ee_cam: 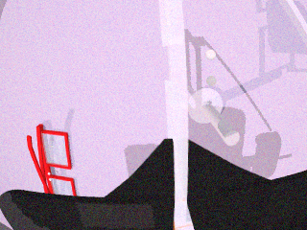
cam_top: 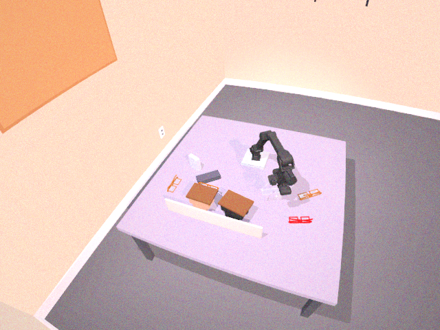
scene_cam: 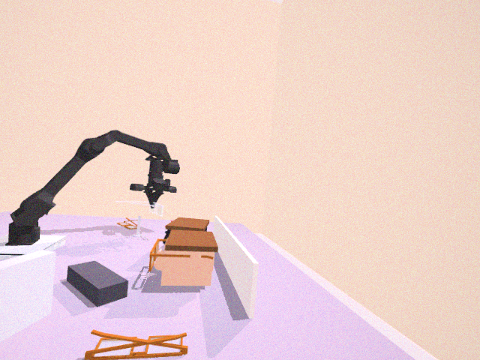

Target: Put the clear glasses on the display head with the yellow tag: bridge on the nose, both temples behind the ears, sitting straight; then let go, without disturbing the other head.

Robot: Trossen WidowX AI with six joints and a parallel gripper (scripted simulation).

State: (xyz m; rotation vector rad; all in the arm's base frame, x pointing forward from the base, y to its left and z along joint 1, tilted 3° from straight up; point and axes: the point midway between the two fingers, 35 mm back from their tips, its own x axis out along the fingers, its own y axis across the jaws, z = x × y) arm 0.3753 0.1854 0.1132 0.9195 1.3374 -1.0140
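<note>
My gripper tip is now 50 mm past the white stand and 100 mm above it. Also, from my gripper tip: dark head (90 mm ahead, 240 mm to the right, 60 mm below); tan head (60 mm ahead, 450 mm to the right, 60 mm below); white panel (220 mm ahead, 370 mm to the right, 70 mm below).
</note>
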